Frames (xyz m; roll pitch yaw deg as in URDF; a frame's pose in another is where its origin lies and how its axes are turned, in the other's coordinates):
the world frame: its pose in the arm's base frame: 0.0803 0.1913 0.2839 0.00 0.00 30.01
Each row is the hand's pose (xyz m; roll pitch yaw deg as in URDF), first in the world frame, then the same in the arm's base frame.
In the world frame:
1: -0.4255 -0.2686 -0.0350 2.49 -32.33 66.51
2: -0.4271 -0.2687 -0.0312 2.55 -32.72 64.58
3: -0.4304 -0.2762 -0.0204 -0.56 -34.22 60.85
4: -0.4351 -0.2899 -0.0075 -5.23 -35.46 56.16
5: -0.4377 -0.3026 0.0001 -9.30 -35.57 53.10
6: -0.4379 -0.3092 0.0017 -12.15 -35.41 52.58
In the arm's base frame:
1: -0.1538 -0.2541 0.2489 2.49 -32.33 96.52
2: -0.1552 -0.2550 0.2527 2.55 -32.72 94.59
3: -0.1543 -0.2631 0.2635 -0.56 -34.22 90.86
4: -0.1515 -0.2774 0.2764 -5.23 -35.46 86.17
5: -0.1474 -0.2896 0.2840 -9.30 -35.57 83.11
6: -0.1442 -0.2955 0.2856 -12.15 -35.41 82.59

